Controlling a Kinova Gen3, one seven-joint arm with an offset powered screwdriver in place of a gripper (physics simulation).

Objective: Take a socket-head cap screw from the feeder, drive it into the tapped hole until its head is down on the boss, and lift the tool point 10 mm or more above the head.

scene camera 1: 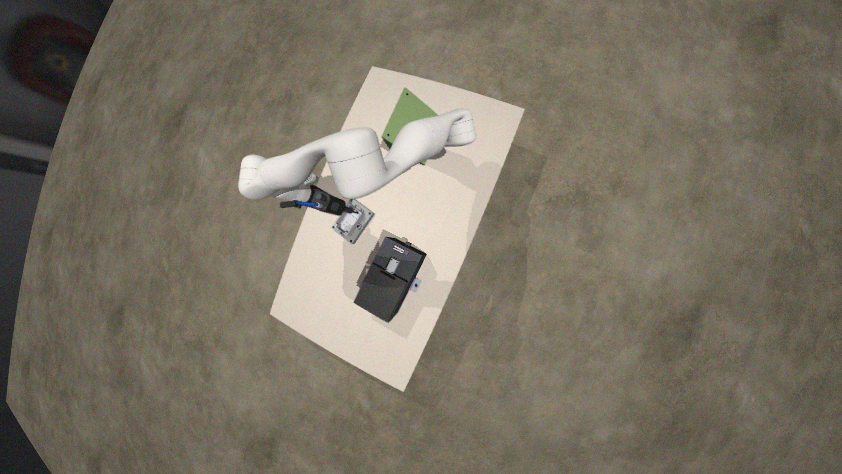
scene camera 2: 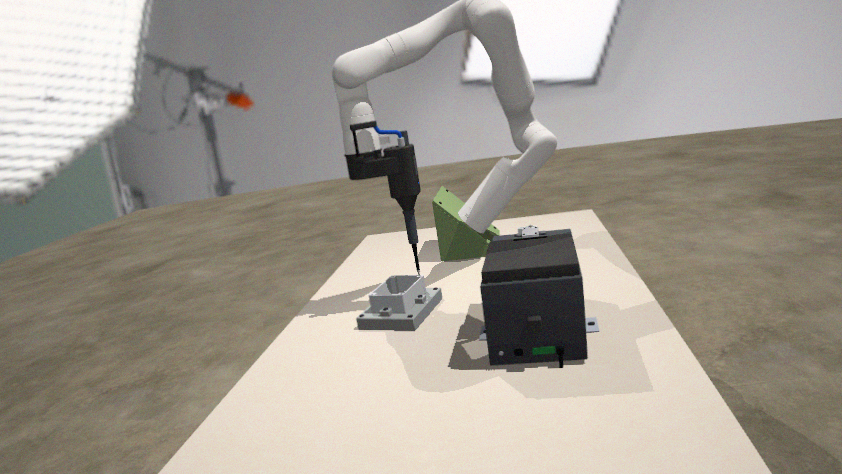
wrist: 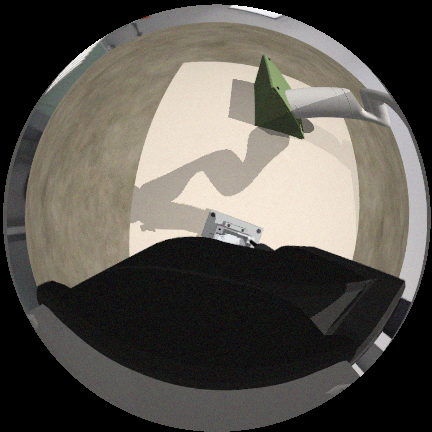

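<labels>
Black screw feeder (scene camera 2: 559,301), 0.85 m from the lens.
</labels>
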